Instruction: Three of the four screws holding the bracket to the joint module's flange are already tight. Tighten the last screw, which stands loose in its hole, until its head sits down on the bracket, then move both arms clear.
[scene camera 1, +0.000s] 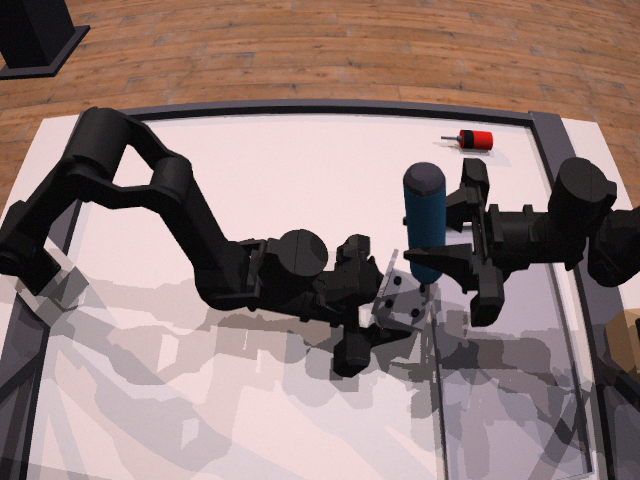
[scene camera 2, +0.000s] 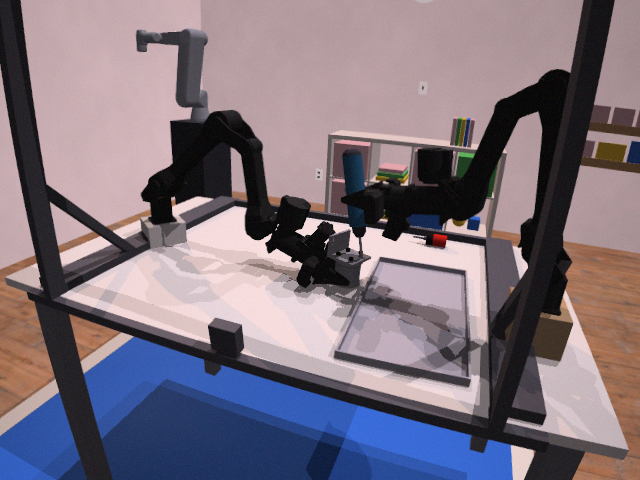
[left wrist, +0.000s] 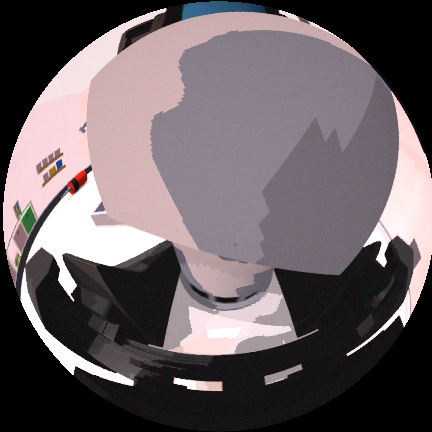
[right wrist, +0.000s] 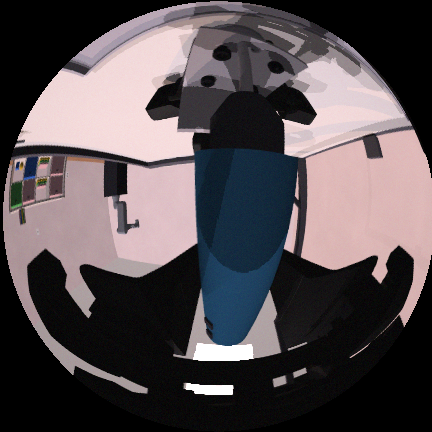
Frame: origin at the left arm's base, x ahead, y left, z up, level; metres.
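Seen in the pictures: left gripper, fingertip midpoint: (scene camera 2: 353, 278) (right wrist: 233, 35); right gripper, fingertip midpoint: (scene camera 1: 402, 237) (scene camera 2: 344, 197) (right wrist: 233, 246); left arm's base at its link origin: (scene camera 1: 38, 270) (scene camera 2: 162, 219).
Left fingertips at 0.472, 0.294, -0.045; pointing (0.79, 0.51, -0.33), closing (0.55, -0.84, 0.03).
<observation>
Offsets run from my left fingertips to a thing's top centre, as dx, dy, dz. "pt": to the spot under its first point.
My right gripper (scene camera 1: 413, 237) (scene camera 2: 354, 200) (right wrist: 233, 246) is shut on the blue screwdriver {-0.011, +0.002, +0.288} (scene camera 1: 426, 222) (scene camera 2: 354, 175) (right wrist: 245, 210), which stands nearly upright, shaft down, over the bracket. The bracket (scene camera 1: 403, 300) (left wrist: 240, 140) (right wrist: 194, 112) has several dark screw heads; its upright plate {pt -0.039, -0.017, +0.083} (scene camera 2: 339, 240) faces the left arm. In the right wrist view the shaft comes down just beside one screw {+0.000, +0.014, +0.066} (right wrist: 222, 52); whether its tip touches any screw is unclear. My left gripper (scene camera 1: 395, 305) (left wrist: 225, 237) is shut on the joint module {-0.013, -0.008, +0.052} (scene camera 2: 347, 272) (left wrist: 220, 272) beneath the bracket. How far each head sits down is too small to tell.
A red and black screwdriver {-0.079, +0.347, +0.022} (scene camera 1: 476, 140) (scene camera 2: 439, 240) (left wrist: 77, 182) lies at the back right of the table. A grey framed tray {+0.153, +0.035, +0.004} (scene camera 2: 403, 373) lies right of the joint module, below the right arm. Dark frame posts (scene camera 2: 537, 232) rise at the table's edges.
</observation>
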